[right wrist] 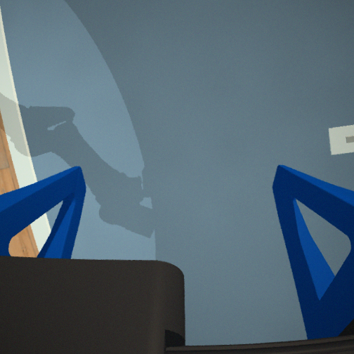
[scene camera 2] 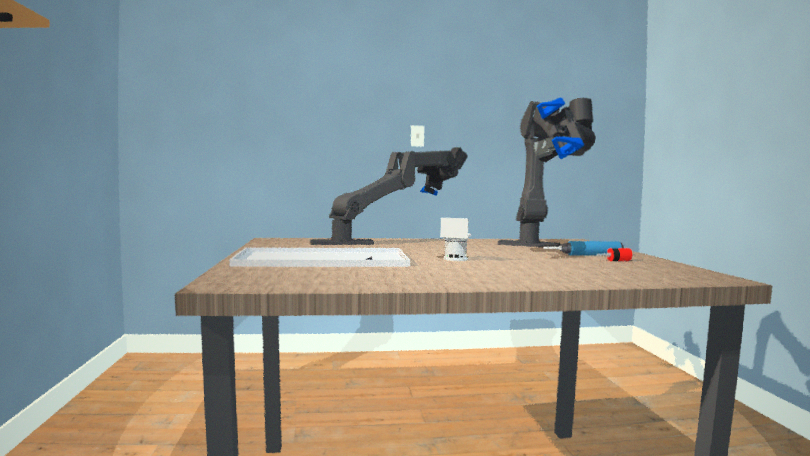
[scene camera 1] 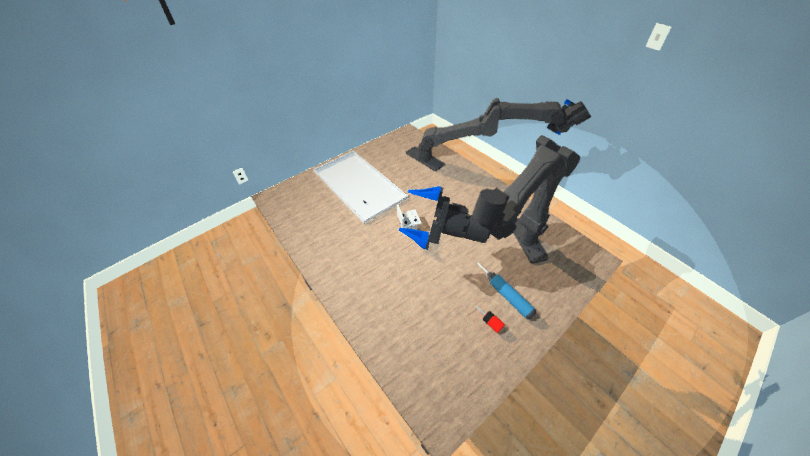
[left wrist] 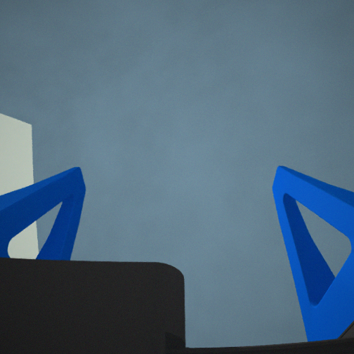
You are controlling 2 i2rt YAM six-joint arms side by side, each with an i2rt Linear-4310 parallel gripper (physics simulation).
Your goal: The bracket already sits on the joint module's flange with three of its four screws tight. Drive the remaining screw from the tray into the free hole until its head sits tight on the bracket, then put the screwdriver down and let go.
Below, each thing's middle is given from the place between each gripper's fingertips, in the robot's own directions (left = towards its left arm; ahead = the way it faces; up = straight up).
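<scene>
Blue screwdriver (scene camera 1: 506,290): 180 mm below my right hand, 390 mm to the left of it, 780 mm ahead of it.
Counted from my left hand, the blue screwdriver is 33 cm below, 23 cm behind and 21 cm to the left.
</scene>
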